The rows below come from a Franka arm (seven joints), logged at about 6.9 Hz.
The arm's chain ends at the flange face. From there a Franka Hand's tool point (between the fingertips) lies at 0.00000 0.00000 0.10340 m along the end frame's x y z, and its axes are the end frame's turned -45 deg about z.
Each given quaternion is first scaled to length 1.
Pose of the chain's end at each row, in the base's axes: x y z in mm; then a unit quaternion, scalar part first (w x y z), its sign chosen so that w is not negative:
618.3, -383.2, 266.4, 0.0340, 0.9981, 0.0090, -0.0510
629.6, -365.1, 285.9, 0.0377, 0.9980, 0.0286, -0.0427
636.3, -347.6, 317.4, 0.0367, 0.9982, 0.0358, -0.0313
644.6, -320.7, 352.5, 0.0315, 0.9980, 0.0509, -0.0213
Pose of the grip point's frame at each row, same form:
607.8, -390.3, 163.8, 0.0119, 0.9187, 0.3903, -0.0601
621.0, -373.1, 183.2, 0.0185, 0.9111, 0.4083, -0.0539
630.1, -355.4, 214.5, 0.0219, 0.9085, 0.4151, -0.0430
640.5, -327.4, 249.4, 0.0210, 0.9025, 0.4289, -0.0317

